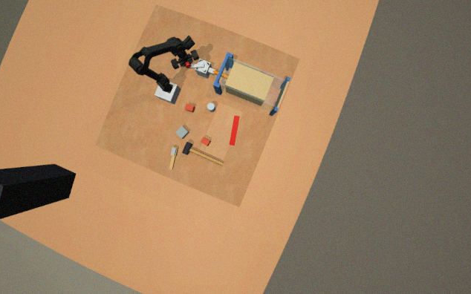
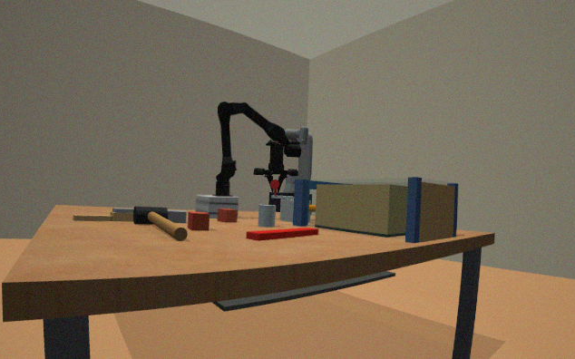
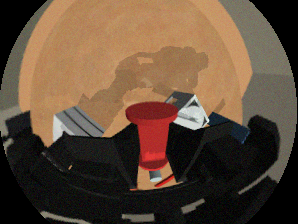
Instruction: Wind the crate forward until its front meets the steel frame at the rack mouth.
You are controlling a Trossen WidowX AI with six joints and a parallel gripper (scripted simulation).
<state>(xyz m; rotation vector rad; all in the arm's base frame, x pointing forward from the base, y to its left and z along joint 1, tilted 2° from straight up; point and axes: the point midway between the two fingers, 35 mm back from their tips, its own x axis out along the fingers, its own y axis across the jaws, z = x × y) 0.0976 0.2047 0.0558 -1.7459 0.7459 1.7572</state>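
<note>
Now: the winch handle 30 mm ahead of my gripper tip, 10 mm to the left of it and 10 mm below it. The rest, counted from my gripper tip: red knob (20 mm above); clear-panelled cubby (490 mm ahead, 30 mm to the left); grey hand winch (80 mm below, 70 mm ahead, 30 mm to the left).
</note>
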